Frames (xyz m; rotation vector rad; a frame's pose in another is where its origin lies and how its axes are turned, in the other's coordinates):
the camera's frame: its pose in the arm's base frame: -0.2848 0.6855 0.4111 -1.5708 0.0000 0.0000
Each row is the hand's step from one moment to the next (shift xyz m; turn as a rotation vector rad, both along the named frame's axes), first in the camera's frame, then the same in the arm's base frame.
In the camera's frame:
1: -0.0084 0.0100 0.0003 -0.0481 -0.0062 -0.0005
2: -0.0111 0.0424 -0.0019 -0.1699 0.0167 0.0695
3: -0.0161 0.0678 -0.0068 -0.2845 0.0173 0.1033
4: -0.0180 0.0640 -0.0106 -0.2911 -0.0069 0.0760
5: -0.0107 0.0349 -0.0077 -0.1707 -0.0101 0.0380
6: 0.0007 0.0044 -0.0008 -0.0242 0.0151 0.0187
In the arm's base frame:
1: -0.0084 0.0003 -0.0100 -0.0481 -0.0005 0.0062
2: -0.0111 -0.0019 -0.0424 -0.1699 0.0695 -0.0167
3: -0.0161 -0.0068 -0.0678 -0.2845 0.1033 -0.0173
4: -0.0180 -0.0106 -0.0640 -0.2911 0.0760 0.0069
5: -0.0107 -0.0077 -0.0349 -0.1707 0.0380 0.0101
6: 0.0007 -0.0008 -0.0044 -0.0242 0.0187 -0.0151

